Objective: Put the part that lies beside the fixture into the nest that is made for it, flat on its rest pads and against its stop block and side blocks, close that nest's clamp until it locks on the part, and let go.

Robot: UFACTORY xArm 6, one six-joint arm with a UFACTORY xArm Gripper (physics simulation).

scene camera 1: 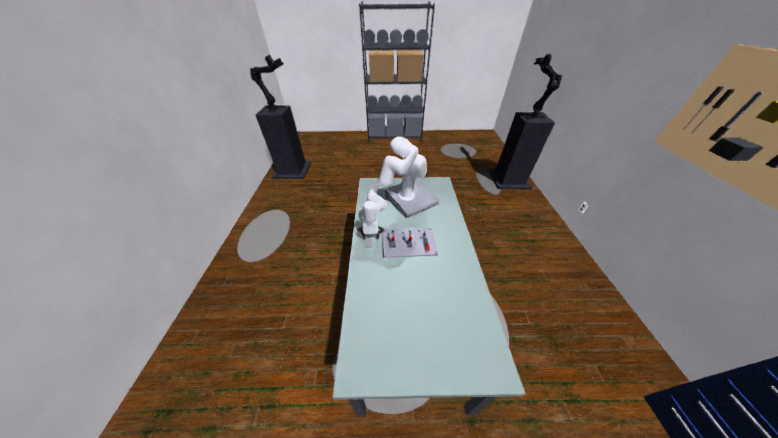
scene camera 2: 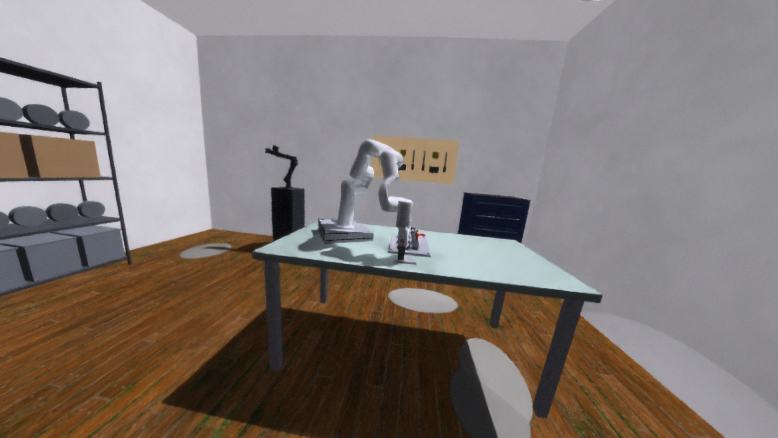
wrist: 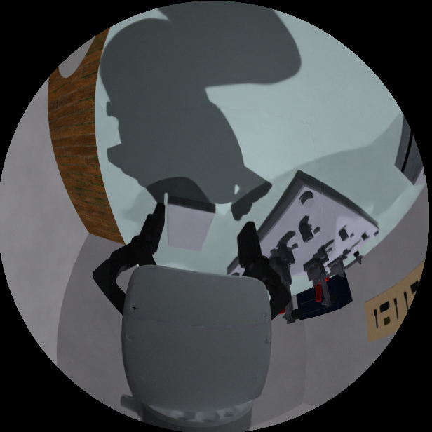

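Observation:
The part is a light grey plate on the table beside the fixture; in the wrist view a thin raised strip shows along its left edge. My gripper is open, pointing down over the part. In the wrist view one finger is close to the part's left edge and the other stands apart from its right edge, with nothing gripped. The fixture is a grey base plate with blocks, pads and several clamps with red handles. Nest details are too small to tell.
The arm's grey base plate stands behind the fixture on the pale green table. The table's edge runs close to the part, on the side away from the fixture. The arm's shadow covers the table around the part.

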